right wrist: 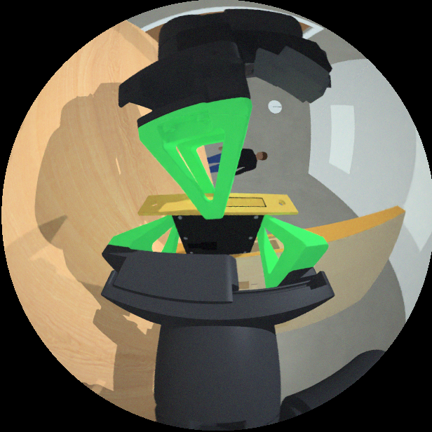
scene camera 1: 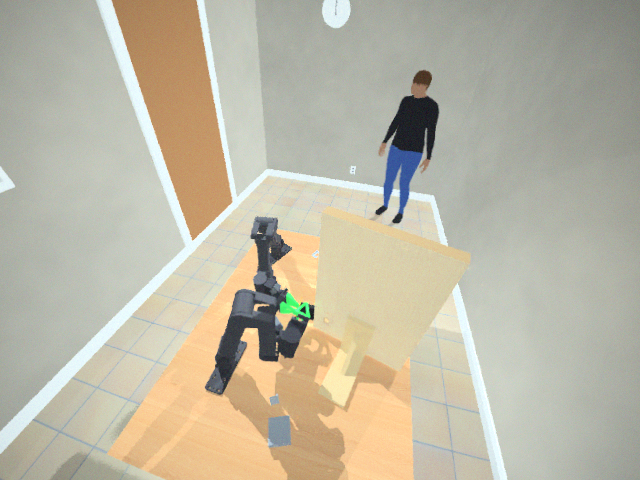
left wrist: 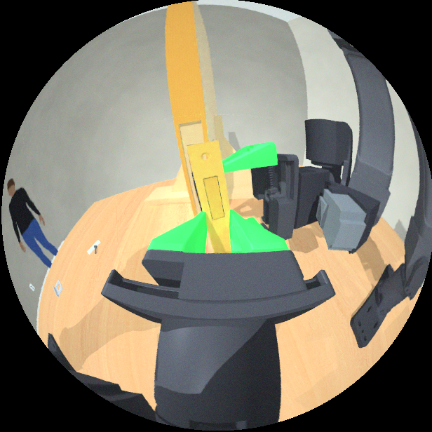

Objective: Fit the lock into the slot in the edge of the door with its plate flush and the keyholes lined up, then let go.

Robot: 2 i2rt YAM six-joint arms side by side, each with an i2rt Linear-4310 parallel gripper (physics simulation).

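Frame: origin at the left arm's base, x ahead, y left, z up, level; millimetres.
Seen in the pictures: left gripper, between the fingertips: [scene camera 1: 299, 310]; right gripper, between the fingertips: [scene camera 1: 304, 308]; left arm's base, origin of its link: [scene camera 1: 276, 255]; right arm's base, origin of its link: [scene camera 1: 227, 364].
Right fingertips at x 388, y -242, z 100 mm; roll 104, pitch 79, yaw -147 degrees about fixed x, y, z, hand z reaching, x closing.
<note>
Offsets run from my right fingertips to a thing's top centre. "*": to the spot under its first point. Level surfaces: height alone.
The lock shows a yellow plate [left wrist: 204, 170] [right wrist: 175, 206] and a black body [right wrist: 220, 234]. The pale door @(238 mm ahead, 38 mm left, 500 mm up) [scene camera 1: 387, 279] [right wrist: 350, 270] stands upright; its orange edge [left wrist: 186, 70] [right wrist: 362, 223] has a slot [left wrist: 191, 132]. In the left wrist view the plate overlaps the slot's lower part, stands off the edge and looks slightly tilted against it; how deep the body sits is hidden. My right gripper is shut on the black body, one finger at each end. My left gripper [left wrist: 218, 214] is shut on the plate's near end. Keyhole alignment cannot be told.
The door's wooden foot @(* 254 mm ahead, 121 mm right, 83 mm down) [scene camera 1: 338, 379] rests on the wooden surface @(100 mm down) [scene camera 1: 372, 439]. A grey rectangle @(* 188 mm ahead, 366 mm right, 64 mm down) [scene camera 1: 279, 431] and a small grey piece @(116 mm ahead, 311 mm right, 24 mm down) [scene camera 1: 274, 399] lie near the front. A small white piece with a dark part [left wrist: 94, 247] lies at the left. Both arms crowd together beside the door.
</note>
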